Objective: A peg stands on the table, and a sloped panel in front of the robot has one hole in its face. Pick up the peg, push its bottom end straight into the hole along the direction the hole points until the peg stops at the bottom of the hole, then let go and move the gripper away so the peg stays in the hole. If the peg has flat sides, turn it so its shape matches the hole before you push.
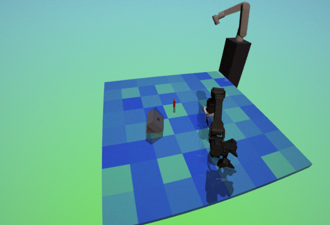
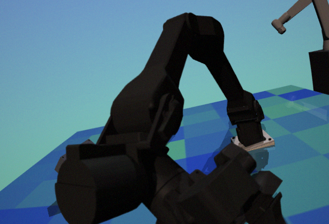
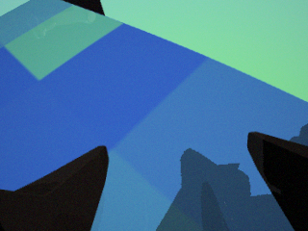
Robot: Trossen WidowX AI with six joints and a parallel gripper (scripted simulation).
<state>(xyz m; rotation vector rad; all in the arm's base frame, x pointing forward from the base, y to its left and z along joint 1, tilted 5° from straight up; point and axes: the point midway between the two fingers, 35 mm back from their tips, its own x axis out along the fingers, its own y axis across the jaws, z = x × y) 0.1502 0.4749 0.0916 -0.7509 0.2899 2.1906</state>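
My gripper tip is now 64 cm to the left of the square-sided peg, 13 cm short of it and 1 cm above it. Also, from my gripper tip: dark sloped panel (46 cm to the right, 34 cm ahead, 1 cm below).
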